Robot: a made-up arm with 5 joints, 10 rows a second.
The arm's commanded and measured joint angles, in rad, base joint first. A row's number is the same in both.
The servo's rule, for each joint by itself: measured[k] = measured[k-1] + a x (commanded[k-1-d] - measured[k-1]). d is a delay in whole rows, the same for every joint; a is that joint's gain. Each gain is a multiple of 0.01, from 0.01 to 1. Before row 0 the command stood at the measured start. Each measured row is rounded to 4 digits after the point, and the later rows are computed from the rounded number. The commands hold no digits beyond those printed.
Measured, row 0:
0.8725 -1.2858 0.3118 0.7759 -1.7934
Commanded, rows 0 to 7:
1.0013 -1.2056 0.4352 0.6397 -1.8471
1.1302 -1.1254 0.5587 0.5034 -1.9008
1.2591 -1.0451 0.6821 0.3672 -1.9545
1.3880 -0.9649 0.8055 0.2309 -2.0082
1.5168 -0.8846 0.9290 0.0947 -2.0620
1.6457 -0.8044 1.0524 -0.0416 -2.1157
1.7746 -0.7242 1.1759 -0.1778 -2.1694
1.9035 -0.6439 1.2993 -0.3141 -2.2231
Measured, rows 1 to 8:
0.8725 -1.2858 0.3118 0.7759 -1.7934
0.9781 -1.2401 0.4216 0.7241 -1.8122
1.1028 -1.1747 0.5436 0.6402 -1.8432
1.2310 -1.1008 0.6669 0.5365 -1.8822
1.3597 -1.0233 0.7903 0.4204 -1.9263
1.4885 -0.9442 0.9137 0.2966 -1.9738
1.6174 -0.8645 1.0371 0.1681 -2.0235
1.7463 -0.7845 1.1606 0.0367 -2.0746
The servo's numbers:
d 1
a 0.82 0.57 0.89 0.38 0.35

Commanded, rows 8 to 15:
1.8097 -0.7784 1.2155 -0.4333 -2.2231
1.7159 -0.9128 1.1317 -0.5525 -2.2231
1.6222 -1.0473 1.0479 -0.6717 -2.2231
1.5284 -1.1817 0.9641 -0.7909 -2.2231
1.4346 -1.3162 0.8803 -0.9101 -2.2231
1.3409 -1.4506 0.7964 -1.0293 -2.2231
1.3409 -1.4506 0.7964 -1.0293 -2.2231
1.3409 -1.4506 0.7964 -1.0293 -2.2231
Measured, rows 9 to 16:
1.8752 -0.7044 1.2840 -0.0966 -2.1266
1.8215 -0.7466 1.2230 -0.2245 -2.1604
1.7349 -0.8413 1.1417 -0.3491 -2.1823
1.6425 -0.9587 1.0582 -0.4717 -2.1966
1.5489 -1.0858 0.9745 -0.5930 -2.2059
1.4552 -1.2171 0.8907 -0.7135 -2.2119
1.3615 -1.3502 0.8068 -0.8335 -2.2158
1.3446 -1.4074 0.7975 -0.9079 -2.2184

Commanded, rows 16 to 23:
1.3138 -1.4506 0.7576 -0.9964 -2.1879
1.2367 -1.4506 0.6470 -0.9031 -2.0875
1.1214 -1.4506 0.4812 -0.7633 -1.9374
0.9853 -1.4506 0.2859 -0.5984 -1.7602
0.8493 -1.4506 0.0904 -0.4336 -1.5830
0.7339 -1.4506 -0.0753 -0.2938 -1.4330
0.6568 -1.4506 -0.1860 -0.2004 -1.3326
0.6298 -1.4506 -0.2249 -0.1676 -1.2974
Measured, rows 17 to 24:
1.3416 -1.4320 0.7965 -0.9540 -2.2200
1.3188 -1.4426 0.7619 -0.9701 -2.2088
1.2515 -1.4472 0.6596 -0.9446 -2.1663
1.1448 -1.4491 0.5008 -0.8757 -2.0862
1.0140 -1.4500 0.3095 -0.7703 -1.9721
0.8789 -1.4503 0.1145 -0.6424 -1.8359
0.7600 -1.4505 -0.0544 -0.5099 -1.6949
0.6754 -1.4506 -0.1715 -0.3923 -1.5681

